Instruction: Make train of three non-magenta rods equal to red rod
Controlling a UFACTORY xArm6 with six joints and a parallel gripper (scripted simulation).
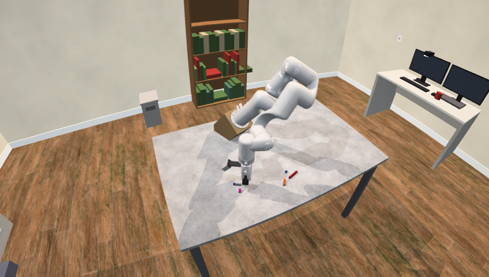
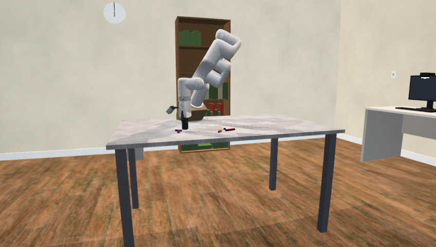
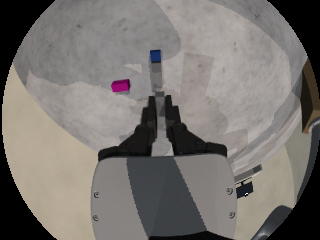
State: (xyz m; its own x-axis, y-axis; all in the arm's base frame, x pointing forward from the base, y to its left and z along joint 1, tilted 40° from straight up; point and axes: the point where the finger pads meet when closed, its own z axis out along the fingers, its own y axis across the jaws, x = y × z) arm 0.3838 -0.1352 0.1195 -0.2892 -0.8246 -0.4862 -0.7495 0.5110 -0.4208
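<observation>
Right now the magenta rod is 40 mm to the right of my hand, 30 mm below it and 30 mm ahead of it. From my hand the other things lie so: red rod: 280 mm to the left, 30 mm below, 20 mm ahead; orange rod: 200 mm to the left, 50 mm ahead, 30 mm below.
</observation>
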